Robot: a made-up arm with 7 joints.
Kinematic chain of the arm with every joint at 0, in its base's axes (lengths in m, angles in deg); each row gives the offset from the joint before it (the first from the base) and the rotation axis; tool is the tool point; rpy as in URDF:
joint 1: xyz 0 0 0.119 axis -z
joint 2: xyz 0 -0.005 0.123 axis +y
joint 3: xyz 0 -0.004 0.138 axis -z
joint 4: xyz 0 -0.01 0.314 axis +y
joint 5: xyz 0 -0.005 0.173 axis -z
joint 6: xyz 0 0 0.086 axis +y
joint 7: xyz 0 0 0.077 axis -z
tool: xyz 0 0 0 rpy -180 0 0
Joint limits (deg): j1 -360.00..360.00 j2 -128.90..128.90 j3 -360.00..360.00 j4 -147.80..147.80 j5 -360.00..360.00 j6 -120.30..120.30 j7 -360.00..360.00
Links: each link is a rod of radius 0.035 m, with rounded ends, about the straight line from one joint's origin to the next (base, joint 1, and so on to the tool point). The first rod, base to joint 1, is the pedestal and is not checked.
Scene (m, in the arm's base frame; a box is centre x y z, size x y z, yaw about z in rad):
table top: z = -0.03
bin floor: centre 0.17 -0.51 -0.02 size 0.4 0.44 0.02 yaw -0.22
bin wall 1: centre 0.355 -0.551 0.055 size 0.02 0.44 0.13 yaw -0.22
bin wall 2: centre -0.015 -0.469 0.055 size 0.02 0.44 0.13 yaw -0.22
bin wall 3: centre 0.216 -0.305 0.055 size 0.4 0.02 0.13 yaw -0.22
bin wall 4: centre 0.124 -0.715 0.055 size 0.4 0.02 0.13 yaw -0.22
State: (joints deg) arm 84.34 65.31 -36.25 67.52 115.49 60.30 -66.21
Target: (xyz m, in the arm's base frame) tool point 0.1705 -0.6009 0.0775
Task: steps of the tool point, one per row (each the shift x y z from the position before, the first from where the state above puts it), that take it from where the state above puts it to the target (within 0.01 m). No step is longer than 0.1 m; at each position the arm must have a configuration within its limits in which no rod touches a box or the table.
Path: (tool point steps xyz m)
1: 0.0117 0.0101 -0.0903
2: 0.0095 0.0228 -0.0880

